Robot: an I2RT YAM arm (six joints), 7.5 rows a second.
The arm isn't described. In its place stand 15 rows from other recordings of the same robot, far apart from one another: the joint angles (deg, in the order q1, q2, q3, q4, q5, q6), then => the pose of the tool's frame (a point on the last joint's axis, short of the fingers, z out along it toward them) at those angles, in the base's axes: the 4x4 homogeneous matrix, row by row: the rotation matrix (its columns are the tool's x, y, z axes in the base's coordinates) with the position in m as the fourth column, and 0 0 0 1 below.
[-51.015 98.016 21.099 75.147 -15.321 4.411] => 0.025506, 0.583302, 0.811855, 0.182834; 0.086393, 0.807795, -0.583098, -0.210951; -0.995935, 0.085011, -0.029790, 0.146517; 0, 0, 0, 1
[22.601 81.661 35.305 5.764 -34.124 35.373] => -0.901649, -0.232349, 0.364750, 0.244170; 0.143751, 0.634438, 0.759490, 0.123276; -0.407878, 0.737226, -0.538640, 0.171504; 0, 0, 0, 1
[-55.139 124.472 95.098 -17.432 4.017 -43.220] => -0.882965, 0.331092, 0.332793, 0.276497; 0.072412, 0.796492, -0.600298, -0.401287; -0.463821, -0.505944, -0.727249, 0.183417; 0, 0, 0, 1
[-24.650 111.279 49.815 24.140 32.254 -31.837] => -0.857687, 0.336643, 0.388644, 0.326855; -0.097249, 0.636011, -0.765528, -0.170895; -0.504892, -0.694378, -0.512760, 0.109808; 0, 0, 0, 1
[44.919 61.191 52.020 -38.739 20.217 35.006] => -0.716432, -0.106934, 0.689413, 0.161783; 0.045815, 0.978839, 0.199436, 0.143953; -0.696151, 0.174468, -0.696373, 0.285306; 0, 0, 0, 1
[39.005 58.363 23.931 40.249 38.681 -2.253] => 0.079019, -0.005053, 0.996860, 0.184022; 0.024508, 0.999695, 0.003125, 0.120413; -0.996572, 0.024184, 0.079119, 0.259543; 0, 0, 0, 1
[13.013 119.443 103.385 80.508 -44.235 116.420] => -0.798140, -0.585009, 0.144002, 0.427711; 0.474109, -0.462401, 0.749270, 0.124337; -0.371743, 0.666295, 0.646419, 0.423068; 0, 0, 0, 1
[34.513 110.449 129.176 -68.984 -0.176 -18.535] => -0.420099, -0.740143, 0.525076, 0.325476; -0.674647, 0.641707, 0.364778, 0.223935; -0.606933, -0.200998, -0.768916, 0.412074; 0, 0, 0, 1
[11.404 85.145 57.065 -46.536 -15.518 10.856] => -0.977206, -0.077429, 0.197670, 0.263562; -0.011980, 0.949743, 0.312801, 0.062879; -0.211956, 0.303303, -0.929022, 0.209748; 0, 0, 0, 1
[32.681 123.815 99.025 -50.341 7.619 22.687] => -0.945939, -0.153597, 0.285670, 0.375033; -0.152644, 0.987946, 0.025741, 0.234984; -0.286180, -0.019257, -0.957982, 0.178961; 0, 0, 0, 1
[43.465 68.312 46.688 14.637 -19.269 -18.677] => 0.200443, -0.868667, 0.453034, 0.194496; -0.226519, 0.408797, 0.884067, 0.200531; -0.953159, -0.279826, -0.114830, 0.311215; 0, 0, 0, 1
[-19.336 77.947 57.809 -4.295 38.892 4.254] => -0.330095, 0.823850, 0.460769, 0.283368; 0.177017, 0.533497, -0.827071, -0.123121; -0.927201, -0.191448, -0.321940, 0.301595; 0, 0, 0, 1
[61.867 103.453 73.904 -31.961 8.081 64.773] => -0.937854, 0.016250, 0.346649, 0.181824; 0.145470, 0.925314, 0.350190, 0.329442; -0.315069, 0.378854, -0.870173, 0.205611; 0, 0, 0, 1
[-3.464 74.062 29.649 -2.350 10.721 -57.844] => -0.544979, -0.516350, 0.660591, 0.238317; -0.800358, 0.555149, -0.226354, -0.021060; -0.249848, -0.652068, -0.715810, 0.159362; 0, 0, 0, 1
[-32.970 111.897 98.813 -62.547 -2.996 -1.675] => -0.827931, 0.508591, 0.236359, 0.334804; 0.502255, 0.859916, -0.091018, -0.214957; -0.249540, 0.043356, -0.967394, 0.255311; 0, 0, 0, 1
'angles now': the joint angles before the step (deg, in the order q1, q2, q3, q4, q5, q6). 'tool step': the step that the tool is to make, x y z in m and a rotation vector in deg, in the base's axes. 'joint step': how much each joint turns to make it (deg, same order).
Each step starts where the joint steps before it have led.
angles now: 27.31 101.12 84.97 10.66 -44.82 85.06
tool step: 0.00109 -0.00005 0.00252 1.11 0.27 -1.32
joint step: 0.00 0.05 0.07 1.43 1.22 1.70
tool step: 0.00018 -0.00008 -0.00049 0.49 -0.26 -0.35
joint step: 0.00 0.00 -0.42 1.19 0.33 0.47
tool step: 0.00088 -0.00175 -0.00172 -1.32 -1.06 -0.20
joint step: -0.26 -0.01 0.09 -1.31 0.05 -2.28
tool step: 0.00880 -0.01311 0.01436 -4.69 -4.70 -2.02
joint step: -2.08 0.35 5.13 -8.42 0.63 -8.53
